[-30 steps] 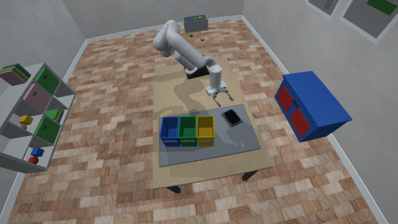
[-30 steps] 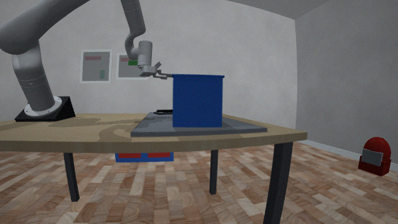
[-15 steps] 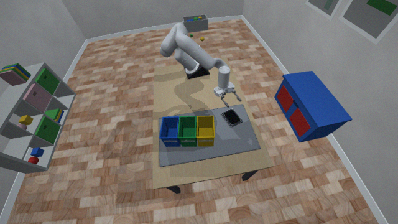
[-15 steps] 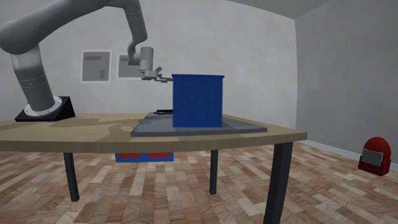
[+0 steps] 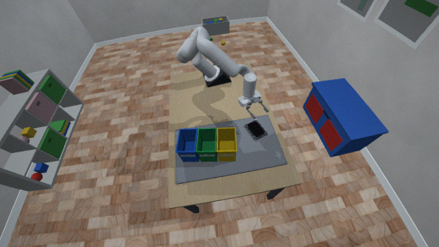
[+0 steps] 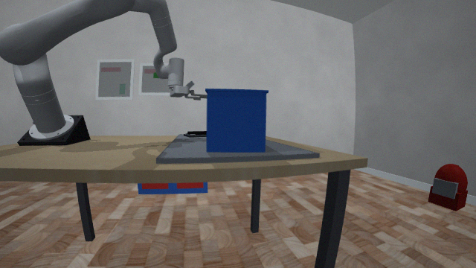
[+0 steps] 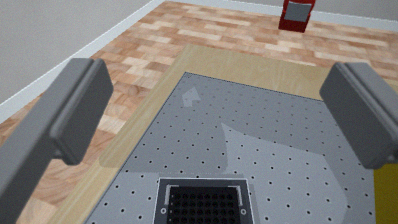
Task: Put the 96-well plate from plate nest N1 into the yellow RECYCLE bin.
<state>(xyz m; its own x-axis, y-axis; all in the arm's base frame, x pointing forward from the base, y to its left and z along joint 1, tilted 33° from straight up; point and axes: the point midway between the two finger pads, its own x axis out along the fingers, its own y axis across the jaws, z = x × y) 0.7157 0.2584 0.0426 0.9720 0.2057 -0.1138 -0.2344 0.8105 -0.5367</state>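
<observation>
Right now my hand is 20 cm above the black 96-well plate. The rest, counted from my hand: plate nest N1 (22 cm below); green bin (40 cm to the right, 14 cm below, 8 cm ahead); yellow bin (27 cm to the right, 14 cm below, 11 cm ahead).
</observation>
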